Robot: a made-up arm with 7 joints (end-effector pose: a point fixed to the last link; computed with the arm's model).
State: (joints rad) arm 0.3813 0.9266 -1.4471 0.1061 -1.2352 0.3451 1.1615
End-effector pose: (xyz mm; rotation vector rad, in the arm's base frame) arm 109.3 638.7 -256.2 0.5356 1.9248 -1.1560
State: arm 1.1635 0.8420 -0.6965 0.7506 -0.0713 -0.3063 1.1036
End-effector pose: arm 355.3 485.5 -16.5 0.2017 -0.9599 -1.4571
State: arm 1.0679 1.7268 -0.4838 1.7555 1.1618 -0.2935 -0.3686
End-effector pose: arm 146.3 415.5 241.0 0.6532 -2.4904 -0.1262
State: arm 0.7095 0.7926 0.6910 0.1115 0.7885 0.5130 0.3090
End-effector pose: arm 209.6 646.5 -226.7 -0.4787 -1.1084 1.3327
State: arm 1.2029 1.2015 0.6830 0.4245 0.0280 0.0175 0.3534
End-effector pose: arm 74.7 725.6 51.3 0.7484 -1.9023 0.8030
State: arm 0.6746 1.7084 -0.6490 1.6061 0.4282 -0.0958 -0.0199
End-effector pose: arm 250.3 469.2 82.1 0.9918 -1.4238 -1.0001
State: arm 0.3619 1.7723 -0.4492 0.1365 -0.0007 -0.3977 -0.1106
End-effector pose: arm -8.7 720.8 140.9 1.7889 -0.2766 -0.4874
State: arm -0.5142 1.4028 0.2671 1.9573 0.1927 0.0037 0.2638
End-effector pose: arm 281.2 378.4 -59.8 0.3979 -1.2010 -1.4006
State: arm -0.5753 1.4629 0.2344 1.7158 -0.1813 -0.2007 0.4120
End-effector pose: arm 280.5 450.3 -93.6 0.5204 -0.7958 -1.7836
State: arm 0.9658 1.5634 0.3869 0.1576 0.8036 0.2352 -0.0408
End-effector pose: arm -60.9 751.5 84.5 0.7371 -1.5842 1.5414
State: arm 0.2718 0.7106 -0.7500 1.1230 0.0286 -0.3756 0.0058
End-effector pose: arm 289.1 340.9 -310.4 0.1302 -1.3562 -1.0607
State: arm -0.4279 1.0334 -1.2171 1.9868 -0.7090 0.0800 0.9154
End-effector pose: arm -30.6 242.5 -319.4 -0.9596 0.0192 -2.2233
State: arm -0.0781 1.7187 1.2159 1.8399 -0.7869 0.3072 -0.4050
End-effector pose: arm 99.6 363.4 370.0 -2.4394 1.1170 0.1735
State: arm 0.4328 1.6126 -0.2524 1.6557 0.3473 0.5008 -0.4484
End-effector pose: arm 289.3 462.0 123.3 1.5613 -1.2910 -0.4297
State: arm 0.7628 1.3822 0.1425 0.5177 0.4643 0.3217 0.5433
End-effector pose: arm 109.8 708.0 87.8 0.5682 -1.3351 0.3809
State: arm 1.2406 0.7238 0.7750 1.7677 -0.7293 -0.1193 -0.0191
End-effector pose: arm 40.4 551.3 193.5 -2.2104 2.0542 -0.6846
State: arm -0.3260 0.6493 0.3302 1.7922 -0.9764 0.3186 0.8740
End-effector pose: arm 224.1 464.1 -193.4 0.7261 -0.3631 -1.1205
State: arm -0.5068 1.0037 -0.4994 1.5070 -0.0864 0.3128 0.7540
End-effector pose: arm 107.4 390.6 -350.0 -0.3399 0.0605 -1.1897
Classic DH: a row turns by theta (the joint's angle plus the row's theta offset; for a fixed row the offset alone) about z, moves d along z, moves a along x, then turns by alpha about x. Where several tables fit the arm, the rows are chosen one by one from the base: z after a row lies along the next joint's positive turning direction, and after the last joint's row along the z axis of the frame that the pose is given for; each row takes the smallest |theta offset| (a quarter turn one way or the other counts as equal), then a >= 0, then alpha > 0; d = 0 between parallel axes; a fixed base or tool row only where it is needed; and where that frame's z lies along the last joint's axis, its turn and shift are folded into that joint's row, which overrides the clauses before.
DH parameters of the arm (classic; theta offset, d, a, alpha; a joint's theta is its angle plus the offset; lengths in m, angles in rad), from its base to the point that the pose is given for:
base (fixed): 0 -0.015 -0.016 1.5708
joint 1: 1.5708 -0.205 0.02 1.5708
joint 2: -1.5708 0.003 0.023 -1.5708
joint 3: -1.5708 -0.253 0.027 1.5708
joint 4: 0 -0.048 -0.027 -1.5708
joint 5: 0 -0.266 -0.019 -1.5708
joint 6: -1.5708 -0.006 0 1.5708
joint 7: -1.5558 -0.0287 0.0237 -1.5578
tool (fixed): 1.5553 -0.0234 0 0

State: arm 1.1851 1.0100 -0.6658 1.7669 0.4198 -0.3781 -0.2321
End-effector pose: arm 270.1 299.9 151.5 0.3847 -2.7490 -0.8036
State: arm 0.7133 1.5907 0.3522 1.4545 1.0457 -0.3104 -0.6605
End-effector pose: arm 54.3 495.9 325.9 0.9228 -2.8754 0.7680
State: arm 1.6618 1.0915 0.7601 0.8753 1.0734 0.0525 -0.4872
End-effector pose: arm -46.1 711.6 135.2 0.5131 2.1594 -1.8165
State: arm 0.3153 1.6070 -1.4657 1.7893 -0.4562 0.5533 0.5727
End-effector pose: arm 110.9 447.1 -248.4 0.4131 0.4171 -1.7487
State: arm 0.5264 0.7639 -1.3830 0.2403 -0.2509 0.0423 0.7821
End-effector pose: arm 194.8 535.7 -333.3 0.1866 0.5455 -1.2546
